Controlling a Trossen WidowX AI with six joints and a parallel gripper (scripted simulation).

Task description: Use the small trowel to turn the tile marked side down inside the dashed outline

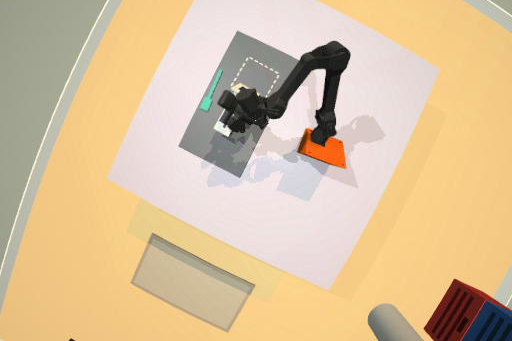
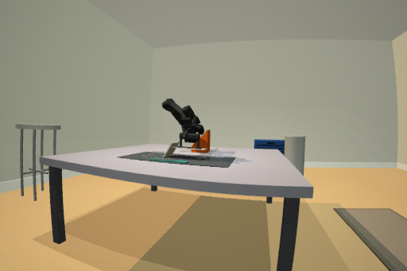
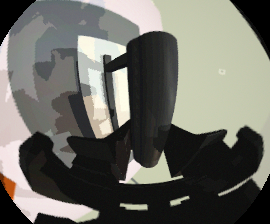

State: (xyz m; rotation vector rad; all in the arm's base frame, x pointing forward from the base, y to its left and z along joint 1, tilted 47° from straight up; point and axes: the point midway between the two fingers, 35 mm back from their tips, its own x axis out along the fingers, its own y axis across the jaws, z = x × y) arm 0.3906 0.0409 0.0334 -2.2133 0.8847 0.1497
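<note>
Right now the tile is 9 cm to the right of my gripper tip, 6 cm below it and 4 cm behind it. From my gripper tip the other things lie so: dark grey mat (13 cm below, 4 cm to the right, 2 cm behind); teal trowel (12 cm ahead, 11 cm below, 3 cm to the right).
</note>
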